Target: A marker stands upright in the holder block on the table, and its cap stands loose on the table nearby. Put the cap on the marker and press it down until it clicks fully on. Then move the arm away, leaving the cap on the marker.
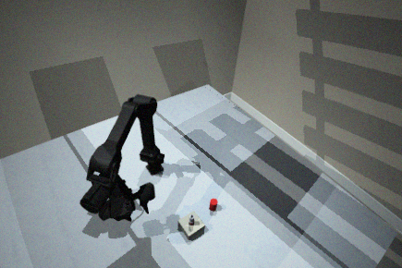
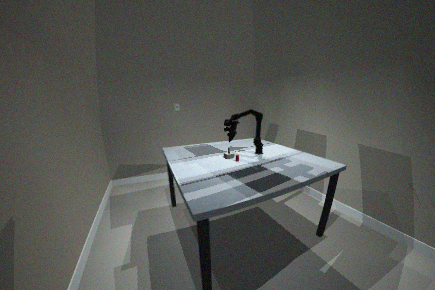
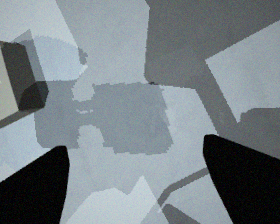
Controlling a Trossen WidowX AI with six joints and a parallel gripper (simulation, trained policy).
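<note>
My gripper tip is 9 cm short of the marker, 15 cm to the right of it and 3 cm above it. From my gripper tip the other things lie so: red cap 7 cm ahead, 27 cm to the left, 8 cm below; beige holder block 9 cm ahead, 15 cm to the left, 9 cm below.
</note>
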